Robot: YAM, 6 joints.
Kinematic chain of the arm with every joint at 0, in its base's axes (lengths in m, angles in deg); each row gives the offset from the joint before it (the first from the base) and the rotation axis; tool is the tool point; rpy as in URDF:
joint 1: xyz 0 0 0.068 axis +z
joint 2: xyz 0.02 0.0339 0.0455 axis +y
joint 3: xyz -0.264 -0.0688 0 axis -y
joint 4: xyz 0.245 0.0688 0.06 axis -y
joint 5: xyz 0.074 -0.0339 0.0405 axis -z
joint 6: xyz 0.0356 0 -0.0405 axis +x
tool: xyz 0 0 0 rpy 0 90 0
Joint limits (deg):
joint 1: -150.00..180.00
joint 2: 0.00..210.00
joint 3: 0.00..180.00
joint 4: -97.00..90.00
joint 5: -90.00..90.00
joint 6: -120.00..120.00
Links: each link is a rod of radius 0.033 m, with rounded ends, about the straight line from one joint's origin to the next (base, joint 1, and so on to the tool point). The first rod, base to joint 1, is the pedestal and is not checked.
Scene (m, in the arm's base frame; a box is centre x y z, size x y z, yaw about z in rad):
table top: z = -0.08
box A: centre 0.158 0.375 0.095 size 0.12 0.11 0.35 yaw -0
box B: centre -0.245 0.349 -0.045 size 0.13 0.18 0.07 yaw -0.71
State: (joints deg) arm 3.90 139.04 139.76 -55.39 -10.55 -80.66
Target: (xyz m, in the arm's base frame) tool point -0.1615 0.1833 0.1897
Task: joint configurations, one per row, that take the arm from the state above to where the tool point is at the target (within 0.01 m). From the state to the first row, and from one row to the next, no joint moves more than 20 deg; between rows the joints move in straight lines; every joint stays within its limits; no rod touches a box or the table.
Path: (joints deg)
1: 21.52 121.75 131.59 -53.60 -9.27 -75.71
2: 39.14 104.45 123.41 -51.82 -7.99 -70.76
3: 56.76 87.16 115.24 -50.03 -6.72 -65.81
4: 74.37 69.86 107.07 -48.25 -5.44 -60.86
5: 91.99 52.57 98.89 -46.46 -4.16 -55.91
6: 109.61 35.27 90.72 -44.67 -2.88 -50.96
7: 127.23 17.98 82.54 -42.89 -1.61 -46.01
8: 127.41 34.92 79.25 -52.70 -5.88 -52.94
9: 127.59 51.86 75.96 -62.51 -10.16 -59.87
10: 127.76 68.80 72.67 -72.33 -14.43 -66.80
11: 127.94 85.74 69.38 -82.14 -18.71 -73.73
12: 128.12 102.68 66.09 -91.95 -22.99 -80.66

